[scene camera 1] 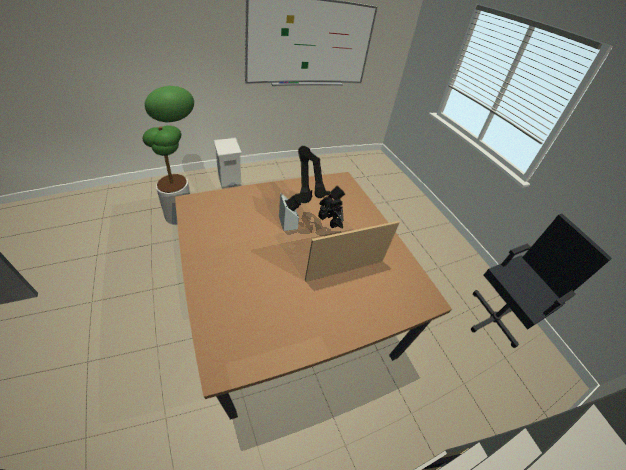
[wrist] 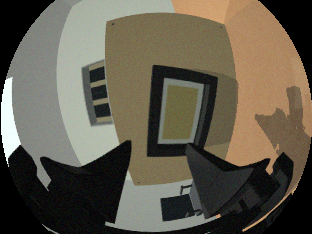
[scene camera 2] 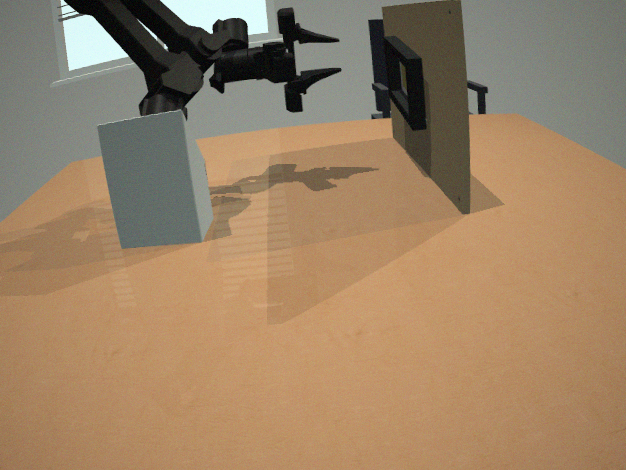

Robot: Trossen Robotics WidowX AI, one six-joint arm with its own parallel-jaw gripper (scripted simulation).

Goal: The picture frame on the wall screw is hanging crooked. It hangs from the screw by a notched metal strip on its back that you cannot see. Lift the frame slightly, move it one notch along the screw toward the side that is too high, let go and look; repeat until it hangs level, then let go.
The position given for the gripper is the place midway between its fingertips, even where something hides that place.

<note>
In view: the gripper [scene camera 2: 340, 54], a black picture frame [scene camera 2: 405, 77] and a tan wall board [scene camera 2: 442, 150].
The black picture frame is seen too in the wrist view [wrist: 182, 101]. The gripper shows as well in the wrist view [wrist: 159, 146]. The tan wall board is seen too in scene camera 1 [scene camera 1: 337, 253] and in the wrist view [wrist: 133, 44]. Scene camera 1 misses the black picture frame, which is hidden by the tan wall board.
</note>
